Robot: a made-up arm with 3 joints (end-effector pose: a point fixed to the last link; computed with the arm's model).
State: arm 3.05 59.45 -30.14
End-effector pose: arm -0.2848 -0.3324 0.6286 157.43 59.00 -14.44
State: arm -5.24 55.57 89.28
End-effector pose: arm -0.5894 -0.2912 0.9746 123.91 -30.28 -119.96
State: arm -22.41 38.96 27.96
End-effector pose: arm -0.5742 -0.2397 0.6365 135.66 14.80 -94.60
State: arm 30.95 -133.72 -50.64
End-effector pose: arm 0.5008 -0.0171 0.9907 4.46 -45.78 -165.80
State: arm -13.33 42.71 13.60
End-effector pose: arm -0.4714 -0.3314 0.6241 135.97 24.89 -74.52
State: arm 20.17 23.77 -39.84
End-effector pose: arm -0.0067 -0.3234 0.4294 172.79 24.50 21.04
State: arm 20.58 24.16 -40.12
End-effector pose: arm -0.0060 -0.3234 0.4307 172.92 24.88 21.76
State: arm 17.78 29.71 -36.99
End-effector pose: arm -0.0550 -0.3428 0.4550 171.25 30.42 15.40
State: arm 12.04 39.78 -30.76
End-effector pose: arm -0.1489 -0.3660 0.5099 165.52 40.01 1.20
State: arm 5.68 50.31 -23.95
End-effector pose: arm -0.2455 -0.3711 0.5814 154.77 48.68 -17.55
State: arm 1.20 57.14 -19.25
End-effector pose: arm -0.3058 -0.3634 0.6352 144.32 52.86 -32.92
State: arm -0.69 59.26 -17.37
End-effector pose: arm -0.3278 -0.3575 0.6538 140.07 53.62 -39.21
